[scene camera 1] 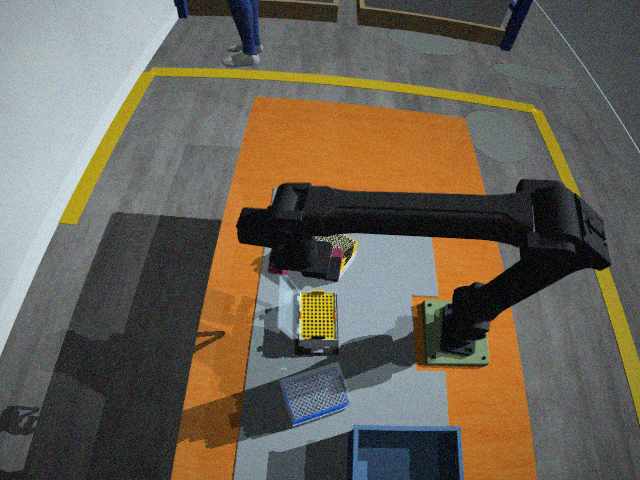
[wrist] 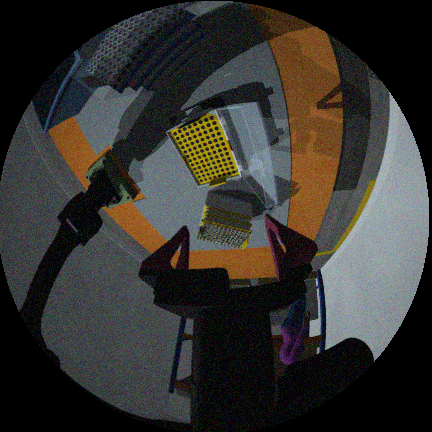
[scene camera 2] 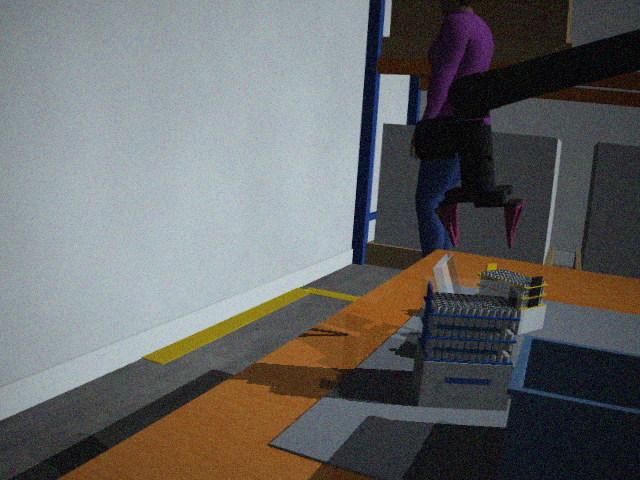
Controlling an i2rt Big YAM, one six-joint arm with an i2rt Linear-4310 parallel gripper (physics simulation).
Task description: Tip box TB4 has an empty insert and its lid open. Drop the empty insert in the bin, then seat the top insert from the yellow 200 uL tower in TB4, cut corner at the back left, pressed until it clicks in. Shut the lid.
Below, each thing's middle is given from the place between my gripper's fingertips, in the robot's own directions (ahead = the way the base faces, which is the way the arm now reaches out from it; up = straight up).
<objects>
Now: hand 3 cm short of the clear lid (scene camera 1: 288, 298), 6 cm to the right of it and 6 cm above it. Also, from my hand: yellow insert (scene camera 1: 317, 308) (3 cm behind, 5 cm to the left, 10 cm below); then blue tip tower (wrist: 151, 59) (6 cm behind, 23 cm to the left, 9 cm below); then blue bin (scene camera 2: 568, 400) (27 cm behind, 34 cm to the left, 11 cm below).
</objects>
